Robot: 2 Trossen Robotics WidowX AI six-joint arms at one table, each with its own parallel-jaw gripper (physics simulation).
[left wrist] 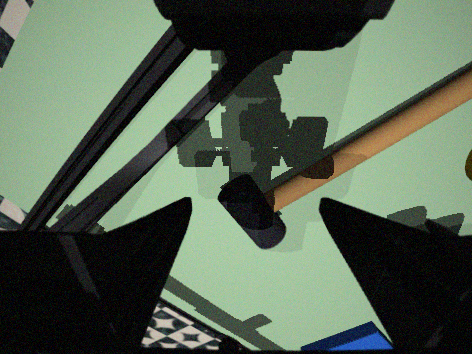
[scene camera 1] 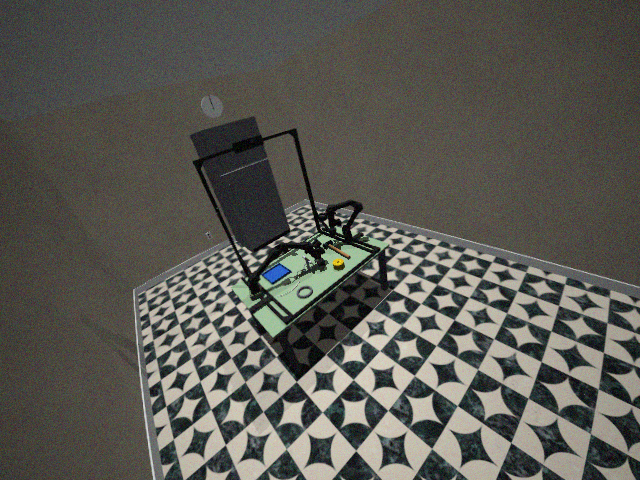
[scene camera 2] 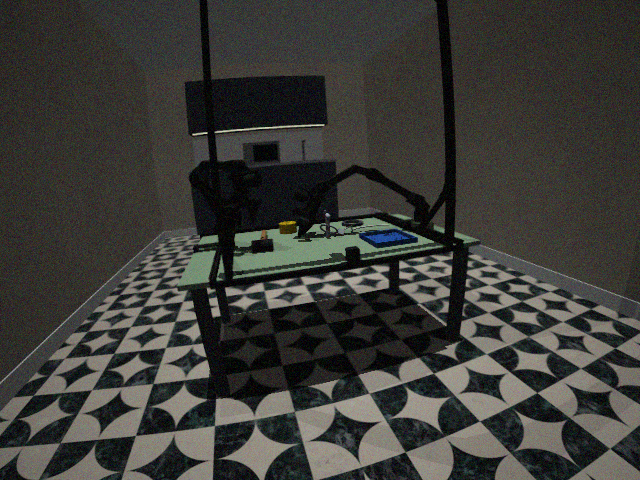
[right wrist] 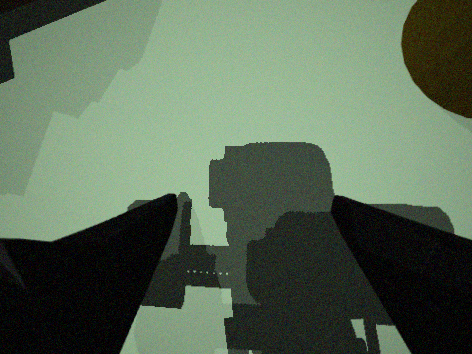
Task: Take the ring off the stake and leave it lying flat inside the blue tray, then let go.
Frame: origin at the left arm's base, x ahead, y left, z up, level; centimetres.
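Seen in the pictures: left gripper, fingertip midpoint: (left wrist: pixel 255 203) (scene camera 1: pixel 333 234) (scene camera 2: pixel 246 225); right gripper, fingertip midpoint: (scene camera 2: pixel 300 236) (right wrist: pixel 255 202); left arm's base at its link origin: (left wrist: pixel 250 17) (scene camera 1: pixel 349 240); right arm's base at its link origin: (scene camera 1: pixel 255 290) (scene camera 2: pixel 421 220).
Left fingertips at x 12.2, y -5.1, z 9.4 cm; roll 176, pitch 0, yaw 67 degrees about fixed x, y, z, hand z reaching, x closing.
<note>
Pixels of each thing's top centre, then the offset from my left fingertips to it. "pt": a spot on its surface instead.
- blue tray at its top centre: (scene camera 2: pixel 387 235) (scene camera 1: pixel 275 272) dx +60.9, dy +5.7, dz -9.1 cm
- pale upright stake at a spot on its surface: (scene camera 2: pixel 327 225) pt dx +34.3, dy +16.0, dz -5.6 cm
- thin dark ring at a spot on its surface: (scene camera 2: pixel 321 227) pt dx +31.2, dy +20.2, dz -7.3 cm
- hammer at its top centre: (left wrist: pixel 371 161) (scene camera 2: pixel 262 232) (scene camera 1: pixel 336 247) dx +4.1, dy +11.7, dz -6.3 cm
- yellow roll at its top centre: (scene camera 2: pixel 287 222) (scene camera 1: pixel 338 262) dx +13.0, dy +31.8, dz -6.3 cm
- thicker dark ring at a spot on its surface: (scene camera 1: pixel 298 293) pt dx +52.3, dy +42.0, dz -10.0 cm
The blue tray (scene camera 1: pixel 277 273) (scene camera 2: pixel 387 237) (left wrist: pixel 362 341) lies on the table with no ring visible in it. A pale upright stake (scene camera 2: pixel 327 226) stands left of the tray in scene camera 2. A thin dark ring (scene camera 2: pixel 321 227) seems to be around it, tilted; its exact contact is too small to tell. My right gripper (scene camera 2: pixel 303 232) (right wrist: pixel 255 202) is open and empty, low over the table, left of the stake in scene camera 2. My left gripper (left wrist: pixel 255 203) is open and empty above the hammer; the frame post partly hides its arm in scene camera 2.
A hammer (scene camera 1: pixel 339 251) (scene camera 2: pixel 262 244) (left wrist: pixel 375 145) and a yellow roll (scene camera 1: pixel 338 266) (scene camera 2: pixel 287 227) (right wrist: pixel 445 60) lie on the table. A thicker dark ring (scene camera 1: pixel 298 293) lies flat near a pale cable. A black frame (scene camera 1: pixel 310 191) rises around the table.
</note>
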